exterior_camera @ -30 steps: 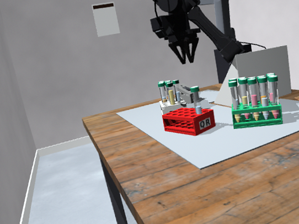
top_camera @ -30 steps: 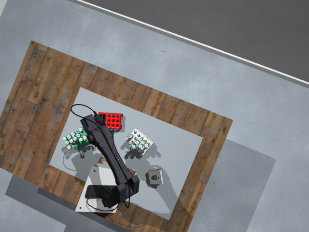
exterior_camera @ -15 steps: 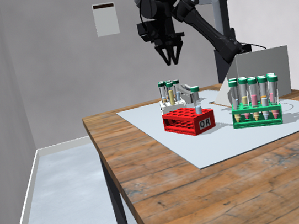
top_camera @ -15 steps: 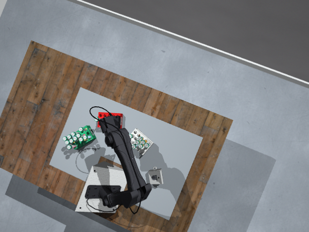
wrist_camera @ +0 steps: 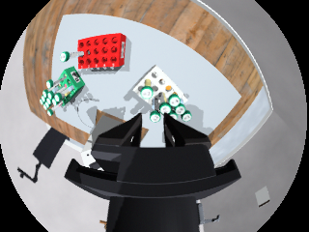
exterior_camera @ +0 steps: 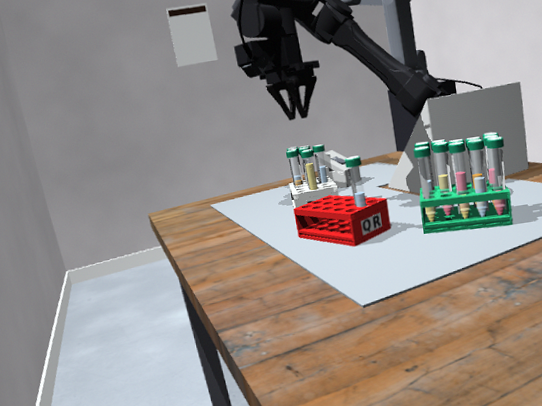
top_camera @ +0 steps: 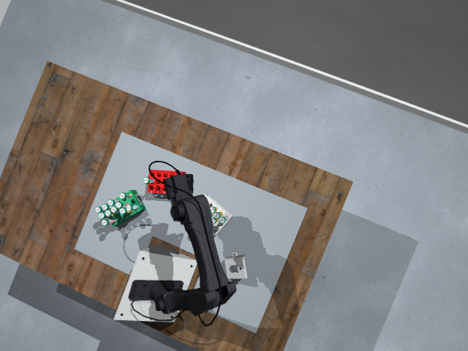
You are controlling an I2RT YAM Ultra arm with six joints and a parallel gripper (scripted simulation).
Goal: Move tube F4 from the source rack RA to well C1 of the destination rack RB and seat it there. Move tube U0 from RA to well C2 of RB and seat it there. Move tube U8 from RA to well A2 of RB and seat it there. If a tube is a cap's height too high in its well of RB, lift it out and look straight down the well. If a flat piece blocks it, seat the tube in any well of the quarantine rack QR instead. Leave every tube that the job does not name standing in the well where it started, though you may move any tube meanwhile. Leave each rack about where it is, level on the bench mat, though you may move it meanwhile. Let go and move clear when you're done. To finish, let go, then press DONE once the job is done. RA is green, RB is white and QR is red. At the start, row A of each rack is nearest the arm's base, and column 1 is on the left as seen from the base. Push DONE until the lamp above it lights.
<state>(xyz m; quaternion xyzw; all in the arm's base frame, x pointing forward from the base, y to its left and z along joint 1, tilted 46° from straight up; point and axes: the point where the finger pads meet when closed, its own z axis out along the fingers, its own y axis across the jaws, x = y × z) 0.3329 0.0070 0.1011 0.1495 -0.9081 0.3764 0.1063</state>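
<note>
My gripper is now 130 mm above the tube with yellow filling and 10 mm to the right of it. From my hand the other things lie so: red rack QR (170 mm to the left, 170 mm below, 40 mm ahead); then tube (210 mm to the left, 130 mm below, 30 mm ahead); then white rack RB (170 mm below, 30 mm to the right, 20 mm behind).
</note>
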